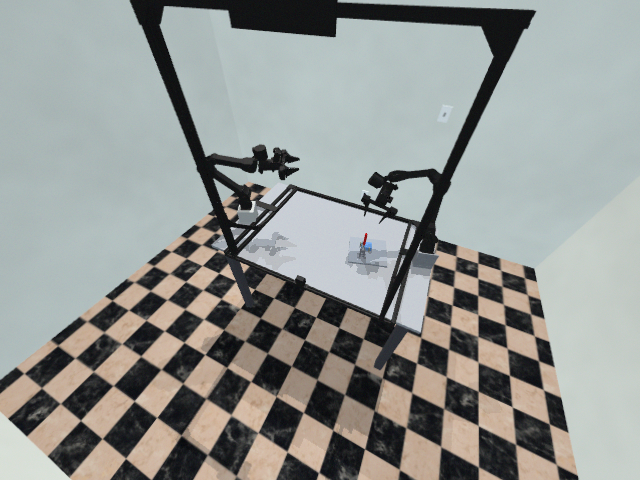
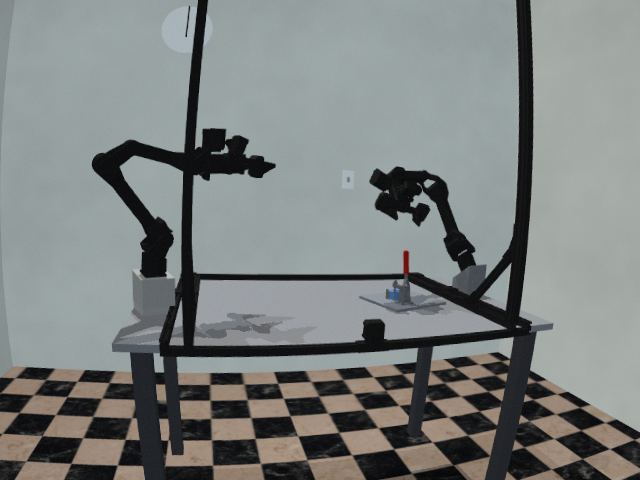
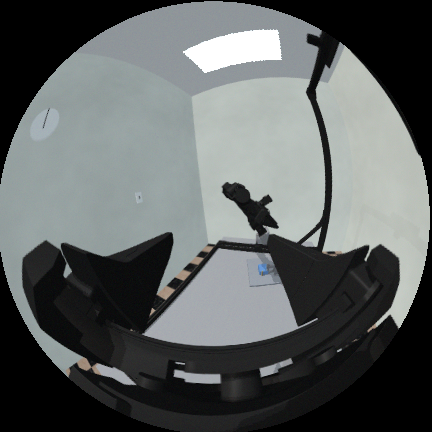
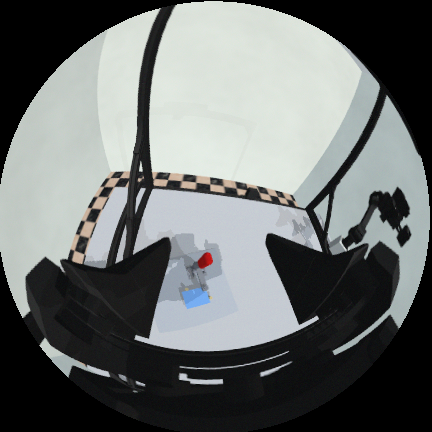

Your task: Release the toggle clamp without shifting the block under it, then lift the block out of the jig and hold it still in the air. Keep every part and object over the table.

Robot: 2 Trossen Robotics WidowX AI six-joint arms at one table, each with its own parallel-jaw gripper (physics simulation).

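Places are measured from the left arm's base along level axes (x ahead, y left, z up), in centimetres.
Where they show: left gripper, between the fingertips: (image 1: pixel 299 163) (image 2: pixel 267 164) (image 3: pixel 221 238); right gripper, between the fingertips: (image 1: pixel 371 220) (image 2: pixel 408 222) (image 3: pixel 277 225) (image 4: pixel 219 240); left arm's base, origin of its link: (image 1: pixel 246 206) (image 2: pixel 153 273) (image 4: pixel 344 243); right arm's base, origin of its link: (image 1: pixel 426 252) (image 2: pixel 469 270) (image 3: pixel 262 231).
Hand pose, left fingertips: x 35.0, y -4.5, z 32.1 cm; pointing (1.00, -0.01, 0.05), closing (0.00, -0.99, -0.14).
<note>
Each offset is from my left fingertips to the top centre of the thing. "pt": to the spot under its first point. Level surfaces: height alone.
The toggle clamp's red handle @(pt dz -27.7, dx +34.7, dy -27.7 cm) (image 1: pixel 364 238) (image 2: pixel 405 261) (image 4: pixel 205 260) stands upright on the grey base plate @(dz -41.9, dx +39.5, dy -23.9 cm) (image 1: pixel 379 255) (image 2: pixel 374 298) (image 3: pixel 255 281) (image 4: pixel 170 322). The blue block @(dz -39.4, dx +38.8, dy -21.5 cm) (image 1: pixel 368 246) (image 2: pixel 393 293) (image 3: pixel 263 269) (image 4: pixel 195 298) sits on the plate beside the clamp, with small yellow pieces at its sides. The clamp's grey arm reaches to the block's edge; whether it presses is too small to tell. My right gripper (image 1: pixel 373 218) (image 2: pixel 408 221) (image 4: pixel 219 240) is open and empty above the clamp, pointing down. My left gripper (image 1: pixel 298 164) (image 2: pixel 273 165) (image 3: pixel 221 238) is open, empty and high at the left.
The pale table @(dz -42.7 cm) (image 1: pixel 310 227) (image 2: pixel 289 294) has a black frame rail around it. Tall black posts (image 1: pixel 175 93) (image 2: pixel 524 155) rise at the sides. A small black box @(pt dz -38.6, dx +0.5, dy -47.5 cm) (image 1: pixel 299 281) (image 2: pixel 373 330) sits on the near rail.
</note>
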